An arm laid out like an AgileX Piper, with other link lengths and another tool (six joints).
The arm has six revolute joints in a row. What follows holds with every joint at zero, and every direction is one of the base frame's. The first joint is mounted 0.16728 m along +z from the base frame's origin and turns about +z. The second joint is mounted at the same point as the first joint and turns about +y. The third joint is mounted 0.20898 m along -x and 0.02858 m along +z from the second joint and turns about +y. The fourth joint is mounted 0.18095 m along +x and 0.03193 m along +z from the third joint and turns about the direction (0.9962, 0, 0.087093). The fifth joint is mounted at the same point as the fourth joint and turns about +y. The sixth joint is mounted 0.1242 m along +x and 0.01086 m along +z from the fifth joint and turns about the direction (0.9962, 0, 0.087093). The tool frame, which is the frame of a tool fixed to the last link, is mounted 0.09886 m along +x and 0.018 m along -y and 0.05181 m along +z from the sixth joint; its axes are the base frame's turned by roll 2.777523, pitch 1.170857 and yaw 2.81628 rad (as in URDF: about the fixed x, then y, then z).
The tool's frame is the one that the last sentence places.
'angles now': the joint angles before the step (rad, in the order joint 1, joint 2, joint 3, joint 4, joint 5, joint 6). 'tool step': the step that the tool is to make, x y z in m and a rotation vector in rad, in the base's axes. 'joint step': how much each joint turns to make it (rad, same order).
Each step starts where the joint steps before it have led.
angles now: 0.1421, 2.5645, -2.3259, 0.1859, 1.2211, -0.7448
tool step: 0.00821, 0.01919, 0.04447, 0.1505, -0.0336, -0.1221
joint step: 0.0020, -0.0817, -0.0002, 0.1167, 0.0001, 0.1177
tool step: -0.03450, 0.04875, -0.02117, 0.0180, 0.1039, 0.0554
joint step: 0.1135, -0.0043, 0.0850, 0.0240, 0.0001, 0.0599
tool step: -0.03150, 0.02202, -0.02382, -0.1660, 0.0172, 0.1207
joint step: 0.1433, -0.0055, 0.0635, -0.1634, -0.0001, 0.0535
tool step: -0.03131, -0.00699, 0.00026, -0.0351, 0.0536, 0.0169
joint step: 0.0203, -0.1222, 0.2115, -0.0103, -0.0267, 0.0020
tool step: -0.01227, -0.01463, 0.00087, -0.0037, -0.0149, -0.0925
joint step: 0.0001, -0.1254, 0.2358, -0.0108, -0.1344, 0.0788
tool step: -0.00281, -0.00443, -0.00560, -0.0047, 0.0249, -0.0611
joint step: 0.0000, 0.0046, 0.0148, 0.0000, -0.0023, 0.0615
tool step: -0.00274, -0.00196, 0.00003, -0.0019, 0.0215, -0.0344
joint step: 0.0000, 0.0000, -0.0069, 0.0030, 0.0229, 0.0365
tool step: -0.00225, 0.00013, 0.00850, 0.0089, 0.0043, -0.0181
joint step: -0.0001, -0.0257, 0.0001, 0.0077, 0.0237, 0.0184
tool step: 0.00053, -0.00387, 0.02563, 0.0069, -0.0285, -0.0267
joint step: -0.0025, -0.0749, 0.0000, -0.0113, 0.0420, 0.0344
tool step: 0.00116, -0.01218, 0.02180, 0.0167, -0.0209, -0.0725
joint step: -0.0255, -0.0773, 0.0228, -0.0001, 0.0224, 0.0508
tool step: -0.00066, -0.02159, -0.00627, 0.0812, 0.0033, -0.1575
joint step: -0.0820, -0.0736, 0.1782, 0.0855, -0.1359, 0.0260
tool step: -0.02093, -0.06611, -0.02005, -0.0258, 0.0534, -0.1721
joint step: -0.1599, -0.1002, 0.2465, -0.0040, -0.0900, -0.0042
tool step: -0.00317, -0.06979, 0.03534, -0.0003, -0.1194, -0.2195
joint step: -0.2085, -0.2117, 0.1490, 0.0001, -0.0577, -0.0001
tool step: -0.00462, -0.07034, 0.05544, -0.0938, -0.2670, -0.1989
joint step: -0.1804, -0.2717, 0.1795, -0.0427, -0.1893, 0.0019
